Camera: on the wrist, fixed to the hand. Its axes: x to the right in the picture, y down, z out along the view.
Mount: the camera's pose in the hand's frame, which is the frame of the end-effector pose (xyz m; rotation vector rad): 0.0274 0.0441 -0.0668 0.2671 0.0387 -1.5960
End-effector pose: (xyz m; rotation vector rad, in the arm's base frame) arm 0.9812 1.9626 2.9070 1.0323 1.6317 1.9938
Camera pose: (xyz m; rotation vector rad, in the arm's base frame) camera 0.9217 1.9239 2.9530 -0.3529 1.7499 0.6901
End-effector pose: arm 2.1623 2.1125 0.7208 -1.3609 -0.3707 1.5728
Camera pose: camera 2.2034 2.0903 0.6503 -0.4815 -0.8772 0.2185
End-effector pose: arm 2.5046 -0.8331 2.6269 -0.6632 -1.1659 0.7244
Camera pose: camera 2.5681 -0.7906 2.5905 0.5413 -1.1397 -0.5015
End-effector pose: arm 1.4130 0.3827 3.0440 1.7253 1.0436 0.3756
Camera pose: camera 1.4039 0.4413 3.1043 0.6267 2.1517 -0.7716
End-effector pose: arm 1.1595 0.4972 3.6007 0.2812 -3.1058 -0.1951
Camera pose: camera 1.1266 0.5271 3.6727 -2.3816 1.9362 -0.2190
